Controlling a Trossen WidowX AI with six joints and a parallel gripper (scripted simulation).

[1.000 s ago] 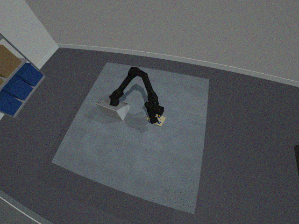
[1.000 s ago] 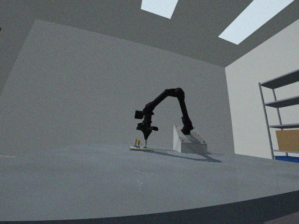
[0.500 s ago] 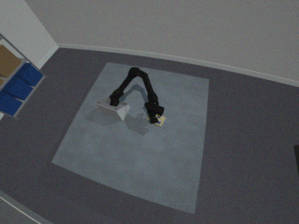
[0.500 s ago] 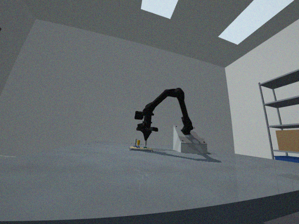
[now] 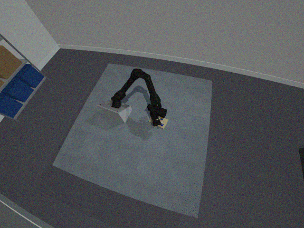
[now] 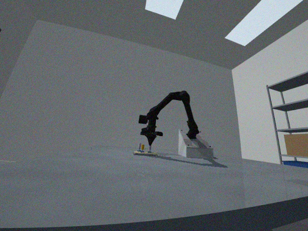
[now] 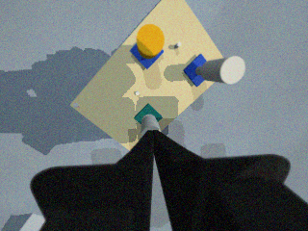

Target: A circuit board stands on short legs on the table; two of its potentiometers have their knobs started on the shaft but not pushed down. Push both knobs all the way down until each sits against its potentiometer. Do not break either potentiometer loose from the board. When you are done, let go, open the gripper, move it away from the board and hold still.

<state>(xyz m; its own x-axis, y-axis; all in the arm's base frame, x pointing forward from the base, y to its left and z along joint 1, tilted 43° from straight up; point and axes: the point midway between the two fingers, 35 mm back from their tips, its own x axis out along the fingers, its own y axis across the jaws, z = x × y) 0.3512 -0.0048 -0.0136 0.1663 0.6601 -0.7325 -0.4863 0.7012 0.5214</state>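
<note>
Right now the grey knob is 20 mm below my gripper tip. Also, from my gripper tip: orange knob (60 mm ahead, 40 mm to the left, 10 mm below).
</note>
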